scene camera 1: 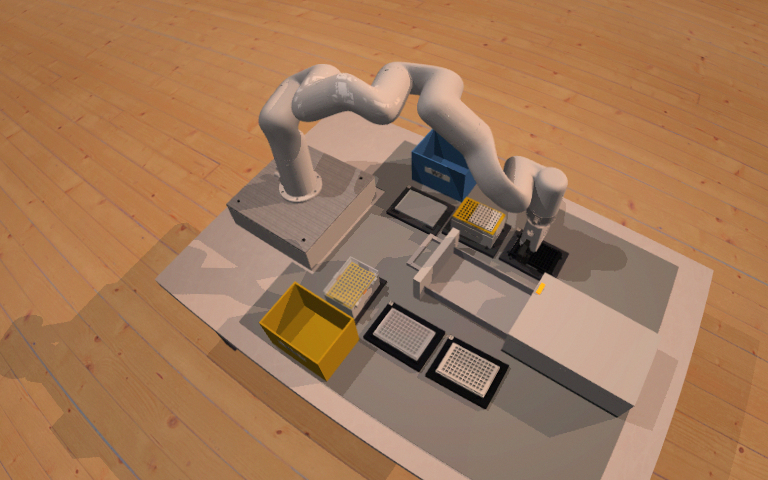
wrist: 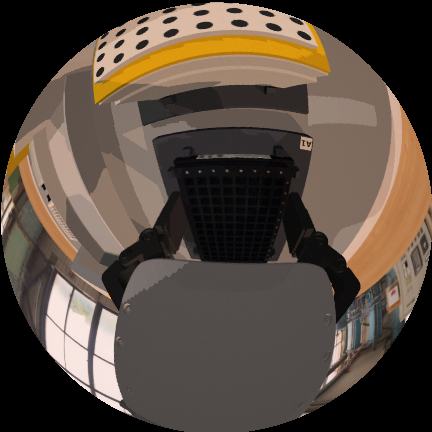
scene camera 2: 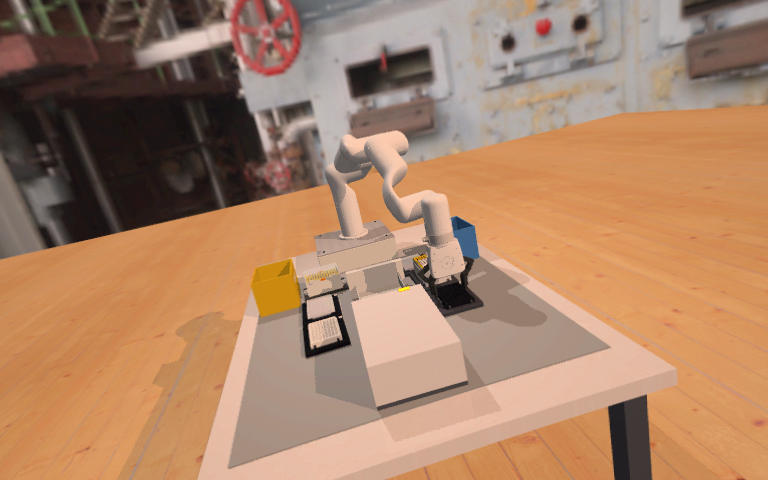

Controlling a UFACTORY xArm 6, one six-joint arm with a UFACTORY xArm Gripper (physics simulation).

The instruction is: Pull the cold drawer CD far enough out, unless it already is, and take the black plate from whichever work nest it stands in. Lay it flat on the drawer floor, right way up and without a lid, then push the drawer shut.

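Places are measured from the arm's base along level axes (x left, y up, z ahead), in millimetres.
Where they show: gripper, between the fingertips: [scene camera 1: 528, 249] [wrist: 234, 204] [scene camera 2: 450, 291]; arm's base, origin of its link: [scene camera 1: 300, 186] [scene camera 2: 353, 235].
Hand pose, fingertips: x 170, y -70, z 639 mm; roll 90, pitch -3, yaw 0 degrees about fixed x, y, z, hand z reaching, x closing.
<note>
Each offset is from my fingertips to the top centre of the thing. "spot": to the spot under its first point.
The black plate @[dx -2, dy +7, dz +23 mm] [scene camera 1: 547, 259] [scene camera 2: 456, 294] [wrist: 235, 210] lies flat, wells up and with no lid seen, in a black work nest @[dx -2, dy +3, dz +22 mm] [wrist: 235, 140] marked A1 beside the drawer. My gripper [scene camera 1: 529, 249] [scene camera 2: 449, 286] [wrist: 234, 204] is open over it and points down. In the wrist view its fingers stand on either side of the plate, with nothing gripped; their exact height is hard to tell. The cold drawer @[spot: dx -201, dy +63, dz -181 mm] [scene camera 1: 436, 263] [scene camera 2: 373, 280] is pulled out of its white housing [scene camera 1: 583, 333] [scene camera 2: 407, 339]. No plate shows on the visible part of its floor @[dx -192, dy -1, dz -35 mm] [scene camera 1: 481, 291].
A yellow-and-white tip rack @[dx +0, dy +57, dz -156 mm] [scene camera 1: 478, 216] [wrist: 200, 47] stands next to the black plate's nest, with a blue bin @[dx +142, dy +100, dz -325 mm] [scene camera 1: 438, 175] [scene camera 2: 465, 237] behind. Two pale plates @[dx -380, dy +7, dz -169 mm] [scene camera 1: 404, 332] @[dx -385, dy +7, dz +9 mm] [scene camera 1: 468, 369], a clear-boxed yellow rack @[dx -348, dy +58, dz -341 mm] [scene camera 1: 352, 285] and a yellow bin @[dx -507, dy +100, dz -352 mm] [scene camera 1: 308, 333] [scene camera 2: 275, 288] stand across the drawer.
</note>
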